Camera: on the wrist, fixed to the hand. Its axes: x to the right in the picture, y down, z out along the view.
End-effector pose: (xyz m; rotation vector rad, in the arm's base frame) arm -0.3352 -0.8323 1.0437 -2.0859 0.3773 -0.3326
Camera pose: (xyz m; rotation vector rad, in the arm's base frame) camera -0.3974 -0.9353 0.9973 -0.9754 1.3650 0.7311
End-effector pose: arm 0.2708 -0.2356 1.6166 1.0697 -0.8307 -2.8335
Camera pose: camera 0.3177 -0.3553 1.6263 -0.1586 -1.4127 -1.5164
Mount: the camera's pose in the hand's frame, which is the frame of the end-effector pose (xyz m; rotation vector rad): -0.0203 0.0992 -0.0798 0.4223 -0.3114 1.5011
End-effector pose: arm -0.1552 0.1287 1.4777 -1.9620 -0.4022 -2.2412
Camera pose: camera -0.2009 0.0096 1.4593 -1.4453 0.4421 -0.8139
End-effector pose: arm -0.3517 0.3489 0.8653 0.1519 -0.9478 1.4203
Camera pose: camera -0.3989 0.4026 0.7580 0.0710 0.9547 -2.9189
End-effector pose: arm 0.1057 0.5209 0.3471 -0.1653 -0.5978 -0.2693
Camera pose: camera 0.1615 0.6010 0.2629 -0.2075 -0.6789 1.3468
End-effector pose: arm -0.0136 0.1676 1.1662 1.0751 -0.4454 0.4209
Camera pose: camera -0.0720 0.2785 1.1962 1.0398 -1.4831 1.7311
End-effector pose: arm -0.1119 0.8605 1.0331 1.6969 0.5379 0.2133
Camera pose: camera -0.1411 0.9104 1.1484 2.1779 -1.0898 0.9124
